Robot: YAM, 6 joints.
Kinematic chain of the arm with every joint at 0, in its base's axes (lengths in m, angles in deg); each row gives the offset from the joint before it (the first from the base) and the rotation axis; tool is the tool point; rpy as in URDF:
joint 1: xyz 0 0 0.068 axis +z
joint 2: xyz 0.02 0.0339 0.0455 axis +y
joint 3: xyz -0.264 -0.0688 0 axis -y
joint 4: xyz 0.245 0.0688 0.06 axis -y
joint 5: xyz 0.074 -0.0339 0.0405 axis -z
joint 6: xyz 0.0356 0 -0.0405 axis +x
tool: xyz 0 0 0 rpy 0 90 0
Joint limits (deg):
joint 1: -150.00..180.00
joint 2: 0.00..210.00
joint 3: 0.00..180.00
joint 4: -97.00..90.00
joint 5: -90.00..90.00
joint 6: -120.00..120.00
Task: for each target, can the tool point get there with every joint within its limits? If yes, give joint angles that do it. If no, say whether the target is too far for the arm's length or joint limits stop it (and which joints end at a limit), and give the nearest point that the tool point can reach.
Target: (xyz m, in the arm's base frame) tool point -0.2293 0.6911 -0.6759
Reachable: no: too far | nearest point -0.1454 0.4384 -0.3108 | short by 0.452 m
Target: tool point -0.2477 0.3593 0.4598
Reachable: yes | joints -59.66 28.81 137.46 67.42 65.29 -74.17
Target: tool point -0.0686 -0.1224 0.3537
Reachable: yes | joints -111.62 32.22 33.98 16.06 31.59 -58.72
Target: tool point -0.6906 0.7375 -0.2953
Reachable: no: too far | nearest point -0.4091 0.4369 -0.1253 | short by 0.446 m
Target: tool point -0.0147 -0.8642 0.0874
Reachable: no: too far | nearest point -0.0110 -0.6454 0.0942 | short by 0.219 m
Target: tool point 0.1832 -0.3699 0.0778
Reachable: yes | joints -64.94 136.06 95.69 -61.85 -15.03 -7.15
